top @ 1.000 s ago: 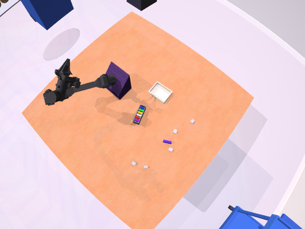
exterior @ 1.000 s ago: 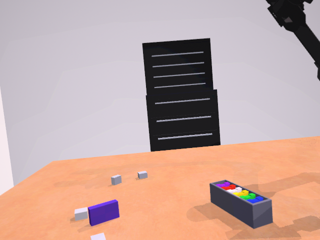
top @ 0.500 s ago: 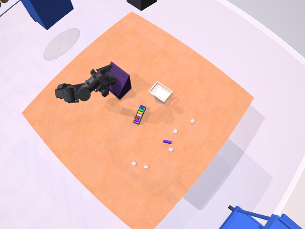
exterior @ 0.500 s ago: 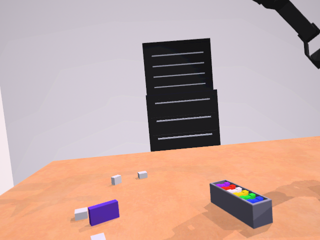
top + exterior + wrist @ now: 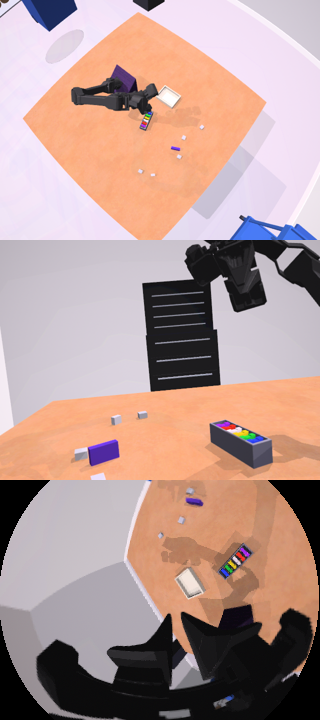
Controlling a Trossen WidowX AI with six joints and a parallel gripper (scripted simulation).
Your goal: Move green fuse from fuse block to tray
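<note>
The green fuse is 26 cm below my gripper tip, 4 cm to the right of it and 1 cm behind it. Also, from my gripper tip: white tray (28 cm below, 15 cm to the left, 1 cm behind).
</note>
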